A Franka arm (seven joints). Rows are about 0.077 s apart.
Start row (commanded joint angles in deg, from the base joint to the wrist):
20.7 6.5 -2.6 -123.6 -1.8 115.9 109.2
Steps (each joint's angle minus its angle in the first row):
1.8 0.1 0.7 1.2 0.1 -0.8 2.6
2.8 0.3 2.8 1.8 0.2 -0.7 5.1
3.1 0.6 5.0 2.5 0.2 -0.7 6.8
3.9 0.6 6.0 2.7 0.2 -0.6 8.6
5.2 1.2 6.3 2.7 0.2 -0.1 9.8
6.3 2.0 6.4 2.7 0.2 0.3 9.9
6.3 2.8 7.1 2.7 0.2 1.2 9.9
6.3 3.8 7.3 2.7 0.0 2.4 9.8
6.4 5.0 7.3 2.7 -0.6 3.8 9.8
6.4 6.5 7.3 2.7 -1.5 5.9 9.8
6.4 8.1 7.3 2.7 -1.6 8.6 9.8
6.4 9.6 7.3 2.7 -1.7 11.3 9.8
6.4 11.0 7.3 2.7 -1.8 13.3 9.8
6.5 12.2 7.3 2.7 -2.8 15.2 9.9
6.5 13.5 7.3 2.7 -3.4 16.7 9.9
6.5 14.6 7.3 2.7 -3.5 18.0 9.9
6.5 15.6 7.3 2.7 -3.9 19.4 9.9
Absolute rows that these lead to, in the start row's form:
22.5 6.6 -1.9 -122.4 -1.7 115.1 111.8
23.5 6.8 0.2 -121.8 -1.6 115.2 114.3
23.8 7.1 2.4 -121.1 -1.6 115.2 116.0
24.6 7.1 3.4 -120.9 -1.6 115.3 117.8
25.9 7.7 3.7 -120.9 -1.6 115.8 119.0
27.0 8.5 3.8 -120.9 -1.6 116.2 119.1
27.0 9.3 4.5 -120.9 -1.6 117.1 119.1
27.0 10.3 4.7 -120.9 -1.8 118.3 119.0
27.1 11.5 4.7 -120.9 -2.4 119.7 119.0
27.1 13.0 4.7 -120.9 -3.3 121.8 119.0
27.1 14.6 4.7 -120.9 -3.4 124.5 119.0
27.1 16.1 4.7 -120.9 -3.5 127.2 119.0
27.1 17.5 4.7 -120.9 -3.6 129.2 119.0
27.2 18.7 4.7 -120.9 -4.6 131.1 119.1
27.2 20.0 4.7 -120.9 -5.2 132.6 119.1
27.2 21.1 4.7 -120.9 -5.3 133.9 119.1
27.2 22.1 4.7 -120.9 -5.7 135.3 119.1

